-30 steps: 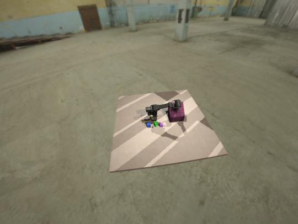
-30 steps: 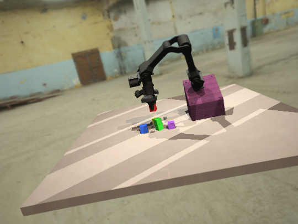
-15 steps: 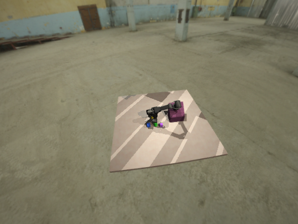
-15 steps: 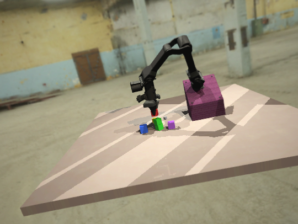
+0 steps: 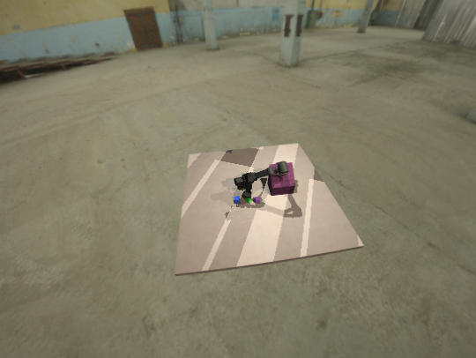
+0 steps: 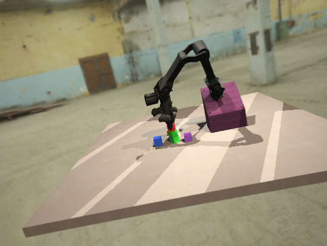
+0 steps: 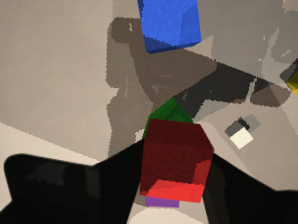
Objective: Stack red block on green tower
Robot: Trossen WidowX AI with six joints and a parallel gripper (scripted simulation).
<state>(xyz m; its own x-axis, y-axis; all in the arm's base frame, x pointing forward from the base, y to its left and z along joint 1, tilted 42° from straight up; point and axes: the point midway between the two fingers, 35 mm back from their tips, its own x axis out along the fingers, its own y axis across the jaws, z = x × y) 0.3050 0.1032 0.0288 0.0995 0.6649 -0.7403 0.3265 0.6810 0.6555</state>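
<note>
My gripper tip is now 1 cm below the red block. The rest, counted from my gripper tip: purple block: 8 cm behind, 2 cm to the left, 6 cm below; then blue block: 9 cm ahead, 2 cm to the right, 6 cm below; then yellow block: 1 cm ahead, 15 cm to the right, 6 cm below.
</note>
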